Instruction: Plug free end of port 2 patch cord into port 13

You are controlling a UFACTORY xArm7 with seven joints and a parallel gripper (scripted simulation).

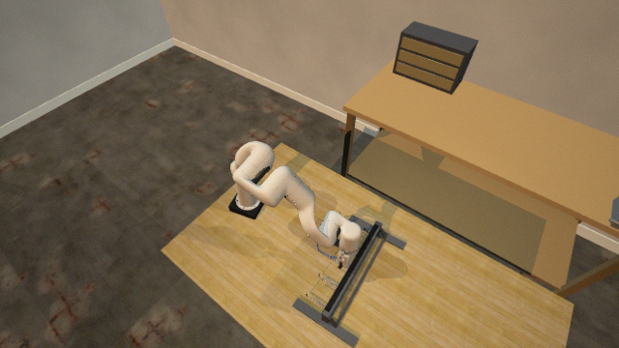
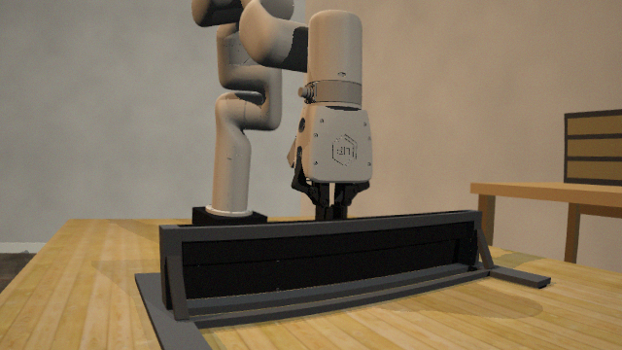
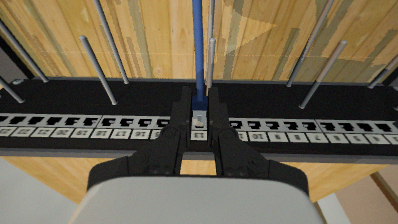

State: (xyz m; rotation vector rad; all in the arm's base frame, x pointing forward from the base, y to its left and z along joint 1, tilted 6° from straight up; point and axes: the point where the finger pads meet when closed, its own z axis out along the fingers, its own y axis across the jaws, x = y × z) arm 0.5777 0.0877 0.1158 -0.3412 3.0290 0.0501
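Right now the cord plug is 2 cm ahead of my hand and 1 cm below it.
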